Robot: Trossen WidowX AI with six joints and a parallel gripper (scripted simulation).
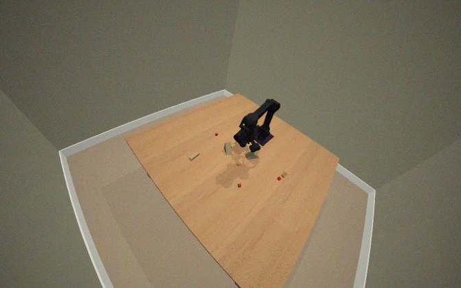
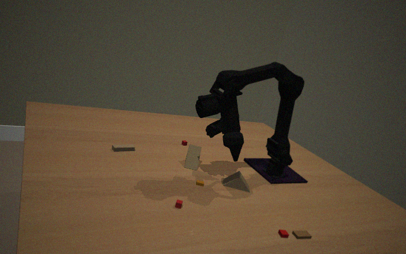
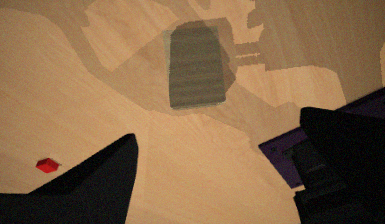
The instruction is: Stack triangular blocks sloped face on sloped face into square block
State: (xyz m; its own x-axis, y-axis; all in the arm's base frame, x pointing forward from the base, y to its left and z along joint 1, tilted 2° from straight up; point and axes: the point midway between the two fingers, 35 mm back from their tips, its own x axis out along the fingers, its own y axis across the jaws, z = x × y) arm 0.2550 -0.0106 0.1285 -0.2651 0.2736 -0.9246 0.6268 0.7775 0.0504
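Now: gripper tip 80 mm above the triangular block, 30 mm to the right of it and 20 mm past it. Round my gripper tip: yellow cube 110 mm ahead, 100 mm below, 10 mm to the right; small brown tile 300 mm to the left, 100 mm below, 30 mm behind.
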